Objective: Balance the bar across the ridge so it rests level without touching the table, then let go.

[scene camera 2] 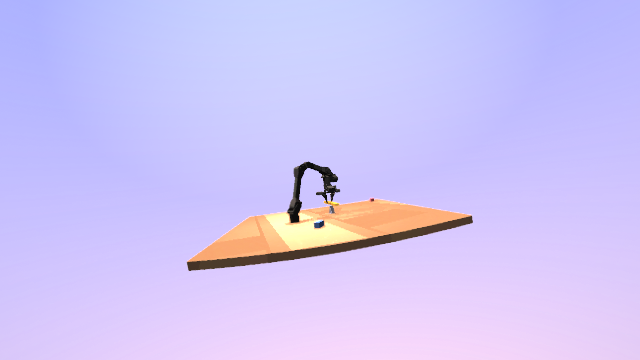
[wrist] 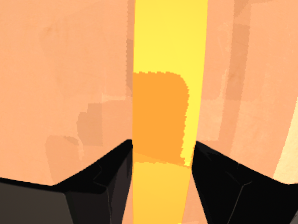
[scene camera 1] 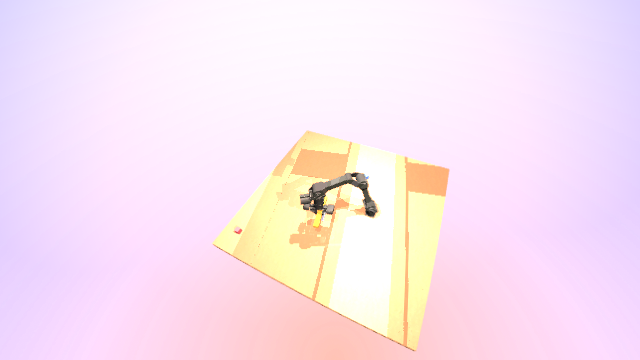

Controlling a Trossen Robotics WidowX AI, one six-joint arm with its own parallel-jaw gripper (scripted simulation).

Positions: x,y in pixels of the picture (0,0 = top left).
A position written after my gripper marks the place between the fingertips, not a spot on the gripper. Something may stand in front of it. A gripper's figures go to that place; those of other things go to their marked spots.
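My gripper (wrist: 162,147), 10 cm from the lens. Yellow bar (wrist: 169,51), 8 cm from the lens.
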